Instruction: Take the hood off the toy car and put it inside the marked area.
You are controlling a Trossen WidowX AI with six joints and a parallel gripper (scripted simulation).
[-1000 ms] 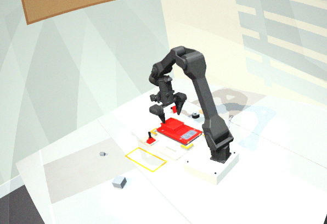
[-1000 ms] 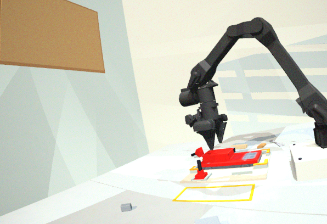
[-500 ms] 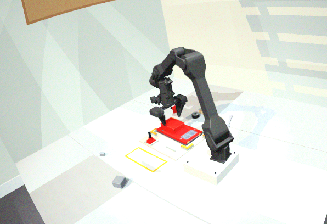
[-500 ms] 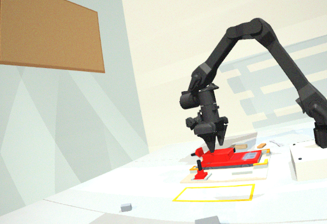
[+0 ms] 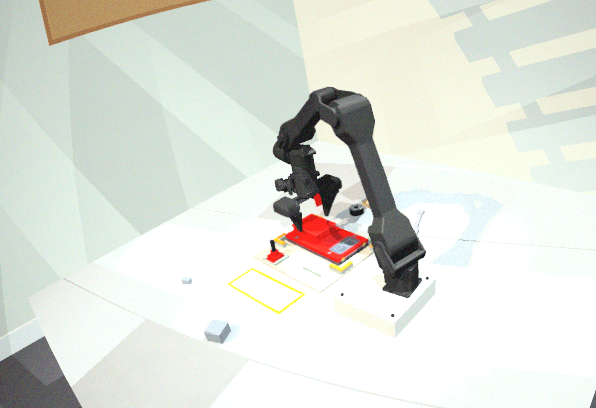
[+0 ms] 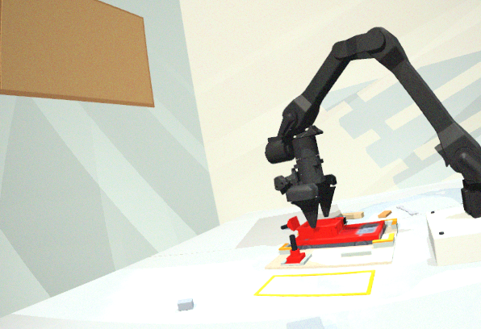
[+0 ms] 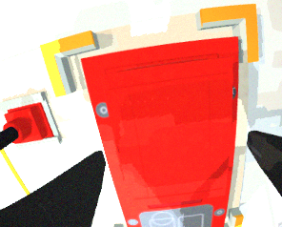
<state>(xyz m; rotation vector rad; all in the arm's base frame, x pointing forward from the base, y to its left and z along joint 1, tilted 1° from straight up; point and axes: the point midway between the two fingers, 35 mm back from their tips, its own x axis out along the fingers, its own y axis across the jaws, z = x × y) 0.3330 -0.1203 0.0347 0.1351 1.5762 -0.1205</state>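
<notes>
Right now my gripper tip is 1 cm above the hood. The rest, counted from my gripper tip: black wheel 2 cm behind, 16 cm to the right, 4 cm below; then metal tool 21 cm behind, 18 cm to the right, 5 cm below.
</notes>
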